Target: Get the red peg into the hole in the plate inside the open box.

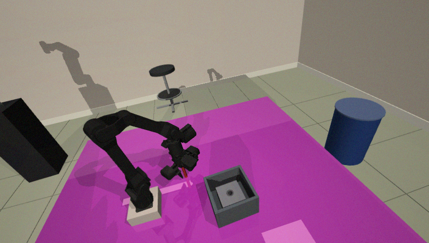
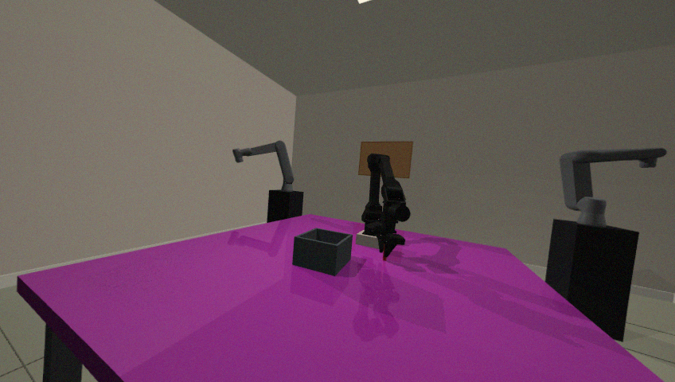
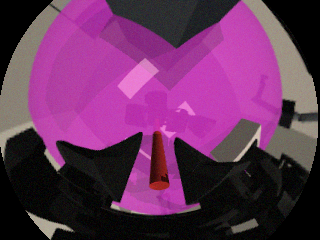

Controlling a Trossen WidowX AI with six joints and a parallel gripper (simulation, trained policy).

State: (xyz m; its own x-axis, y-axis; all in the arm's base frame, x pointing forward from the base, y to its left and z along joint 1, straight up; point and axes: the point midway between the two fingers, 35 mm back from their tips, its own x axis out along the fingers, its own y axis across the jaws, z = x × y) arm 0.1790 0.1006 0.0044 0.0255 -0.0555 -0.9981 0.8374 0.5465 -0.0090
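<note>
My gripper tip is now 20 mm below the red peg and 10 mm to the right of it. Also, from my gripper tip: dark grey box 190 mm to the right, 150 mm ahead, 10 mm above; then grey plate 190 mm to the right, 150 mm ahead, 20 mm above.
</note>
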